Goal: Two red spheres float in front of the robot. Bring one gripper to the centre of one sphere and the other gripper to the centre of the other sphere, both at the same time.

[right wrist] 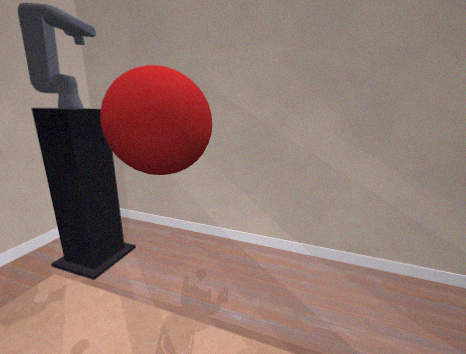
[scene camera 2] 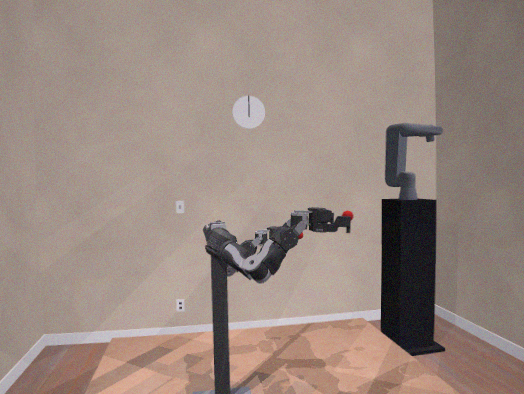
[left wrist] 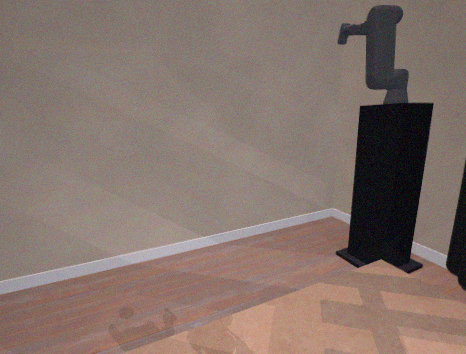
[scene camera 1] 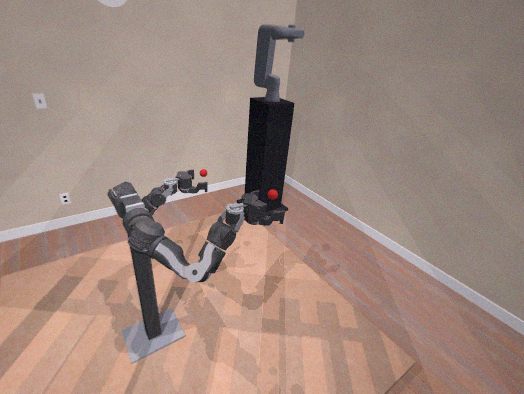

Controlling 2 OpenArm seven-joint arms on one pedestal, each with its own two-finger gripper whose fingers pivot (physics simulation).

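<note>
One red sphere [scene camera 1: 203,173] [scene camera 2: 300,235] floats at the left gripper; in scene camera 2 it is mostly hidden behind the right arm. My left gripper [scene camera 1: 198,180] is open and empty, its fingertips just below and beside this sphere. The left wrist view does not show a sphere. The other red sphere [scene camera 1: 272,194] [scene camera 2: 347,215] [right wrist: 156,120] floats at the right gripper. It shows large, left of and above the middle of the right wrist view. My right gripper [scene camera 1: 270,206] [scene camera 2: 346,224] is open and empty, its fingertips slightly below this sphere.
A tall black pedestal [scene camera 1: 269,145] [scene camera 2: 407,265] [left wrist: 387,180] [right wrist: 85,185] with a grey arm-like object [scene camera 1: 265,55] [scene camera 2: 395,155] [left wrist: 381,50] [right wrist: 40,50] stands behind the spheres near the room corner. A dark shape [left wrist: 459,240] cuts into the left wrist view's right edge.
</note>
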